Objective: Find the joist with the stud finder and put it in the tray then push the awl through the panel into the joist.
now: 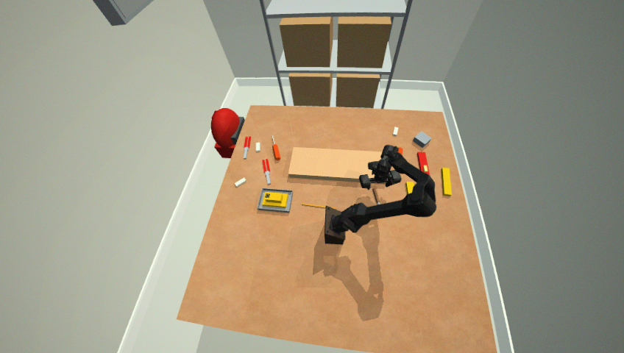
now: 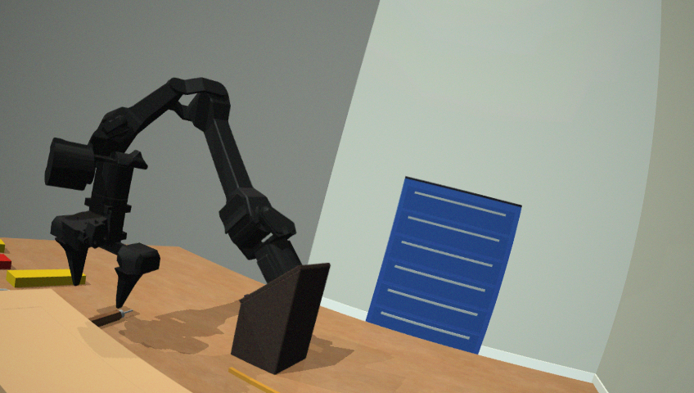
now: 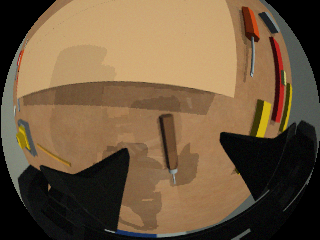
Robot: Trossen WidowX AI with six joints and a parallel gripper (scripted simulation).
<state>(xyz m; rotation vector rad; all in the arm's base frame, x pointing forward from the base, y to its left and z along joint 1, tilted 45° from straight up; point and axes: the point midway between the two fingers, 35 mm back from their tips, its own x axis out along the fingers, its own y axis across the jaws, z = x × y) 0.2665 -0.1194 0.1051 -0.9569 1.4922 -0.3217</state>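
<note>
Now: the awl 5 cm behind my gripper tip, 2 cm to the right of it and 4 cm below it. Also, from my gripper tip: red level 18 cm ahead, 25 cm to the right, 3 cm below; grey block 39 cm ahead, 23 cm to the right, 3 cm below; grey tray 16 cm behind, 49 cm to the left, 4 cm below.
</note>
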